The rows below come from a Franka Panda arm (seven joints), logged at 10 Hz.
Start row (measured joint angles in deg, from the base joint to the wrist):
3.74 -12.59 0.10 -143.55 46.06 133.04 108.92
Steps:
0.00 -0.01 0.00 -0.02 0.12 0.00 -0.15
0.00 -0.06 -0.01 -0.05 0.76 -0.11 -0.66
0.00 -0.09 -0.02 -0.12 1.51 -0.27 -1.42
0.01 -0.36 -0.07 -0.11 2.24 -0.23 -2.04
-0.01 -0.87 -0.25 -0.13 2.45 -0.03 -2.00
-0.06 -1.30 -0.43 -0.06 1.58 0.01 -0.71
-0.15 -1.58 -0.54 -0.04 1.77 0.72 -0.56
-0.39 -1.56 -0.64 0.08 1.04 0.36 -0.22
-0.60 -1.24 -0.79 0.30 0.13 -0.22 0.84
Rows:
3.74 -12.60 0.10 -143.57 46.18 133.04 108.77
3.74 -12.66 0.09 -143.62 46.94 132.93 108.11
3.74 -12.75 0.07 -143.74 48.45 132.66 106.69
3.75 -13.11 0.00 -143.85 50.69 132.43 104.65
3.74 -13.98 -0.25 -143.98 53.14 132.40 102.65
3.68 -15.28 -0.68 -144.04 54.72 132.41 101.94
3.53 -16.86 -1.22 -144.08 56.49 133.13 101.38
3.14 -18.42 -1.86 -144.00 57.53 133.49 101.16
2.54 -19.66 -2.65 -143.70 57.66 133.27 102.00

